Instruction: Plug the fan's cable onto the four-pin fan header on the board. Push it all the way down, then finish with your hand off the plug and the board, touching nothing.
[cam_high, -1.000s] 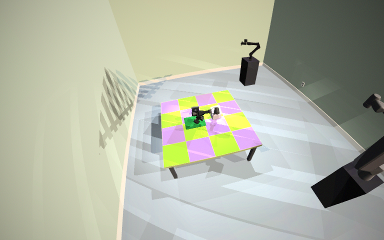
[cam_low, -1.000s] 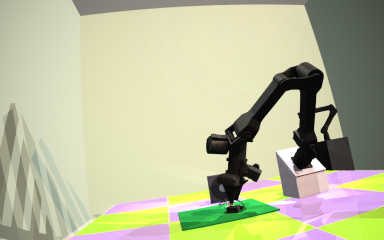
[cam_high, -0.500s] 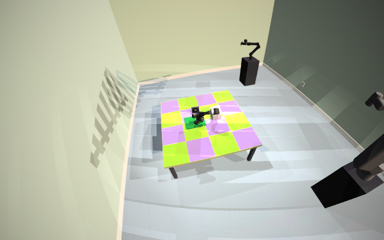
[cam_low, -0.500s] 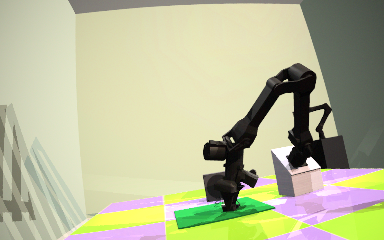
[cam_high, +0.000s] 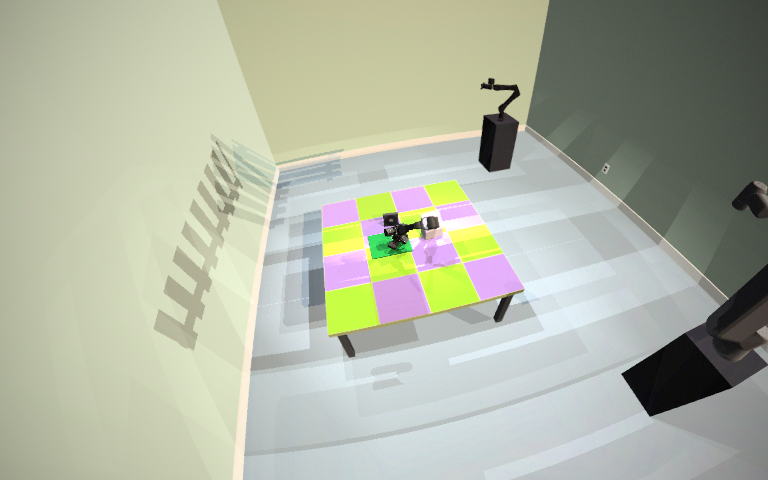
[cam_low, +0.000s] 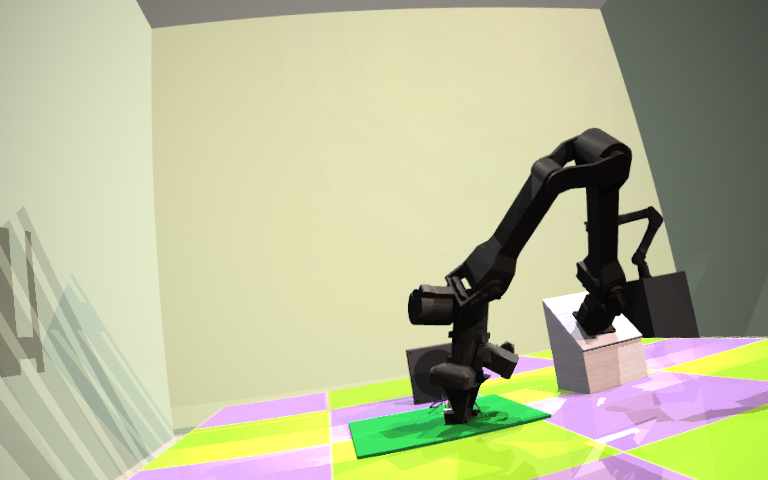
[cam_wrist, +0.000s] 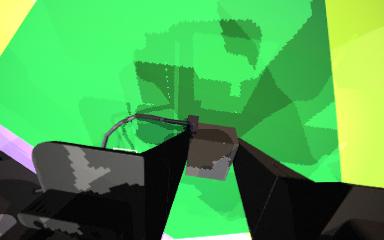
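Now: gripper tip 30 mm short of the green board, 40 mm to the left of it and 20 mm above it. Also, from my gripper tip: fan 30 mm behind, 230 mm to the right, 50 mm above; then black fan plug 10 mm ahead, 10 mm to the right; then four-pin header 10 mm behind, 90 mm to the right, 10 mm below.
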